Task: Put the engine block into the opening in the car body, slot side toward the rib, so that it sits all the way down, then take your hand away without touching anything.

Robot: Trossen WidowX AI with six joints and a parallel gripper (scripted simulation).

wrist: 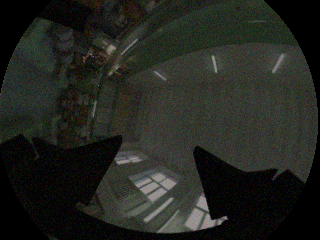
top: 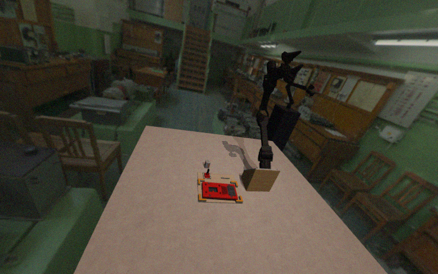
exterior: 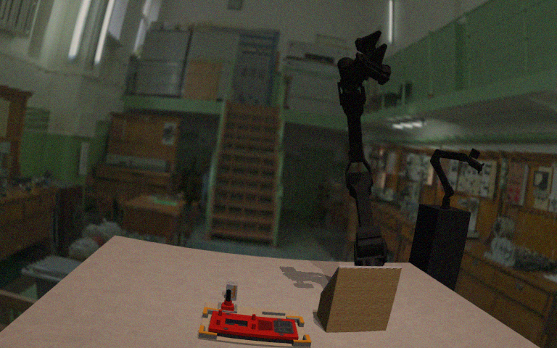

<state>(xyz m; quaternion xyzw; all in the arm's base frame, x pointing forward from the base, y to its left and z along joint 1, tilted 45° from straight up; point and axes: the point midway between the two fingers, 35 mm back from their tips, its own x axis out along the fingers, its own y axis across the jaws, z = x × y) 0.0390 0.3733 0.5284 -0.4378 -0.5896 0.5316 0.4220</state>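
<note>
Right now the engine block is 760 mm below my gripper tip, 330 mm ahead of it and 60 mm to the right of it. Also, from my gripper tip: dark post: 750 mm below, 340 mm ahead, 30 mm to the left.
</note>
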